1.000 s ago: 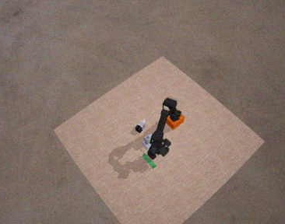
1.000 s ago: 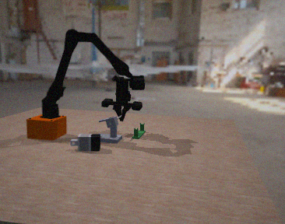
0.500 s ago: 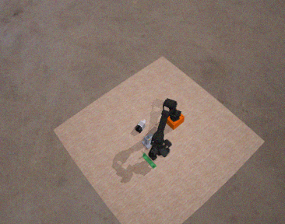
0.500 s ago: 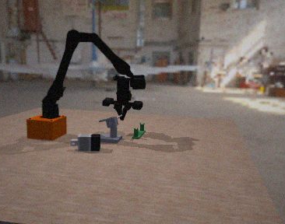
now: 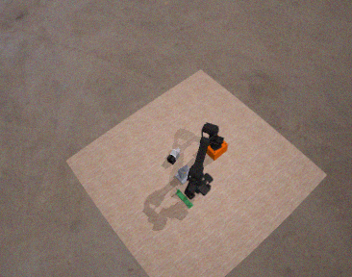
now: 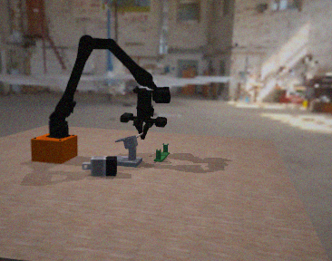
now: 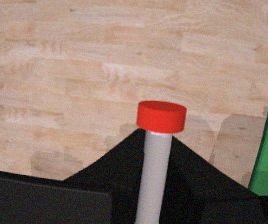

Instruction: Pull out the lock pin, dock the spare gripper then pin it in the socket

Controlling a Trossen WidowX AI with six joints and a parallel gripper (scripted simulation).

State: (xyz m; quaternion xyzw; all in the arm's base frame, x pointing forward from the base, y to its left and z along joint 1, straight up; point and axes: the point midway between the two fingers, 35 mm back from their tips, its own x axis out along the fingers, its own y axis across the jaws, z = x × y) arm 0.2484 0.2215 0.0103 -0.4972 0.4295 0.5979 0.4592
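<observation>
The green cradle is 10 cm ahead of my gripper tip, 3 cm to the right of it and 3 cm below it. The rest, counted from my gripper tip: spare gripper (33 cm to the right, 3 cm below, 1 cm ahead); then mount (17 cm to the right, 3 cm ahead, 1 cm below).
</observation>
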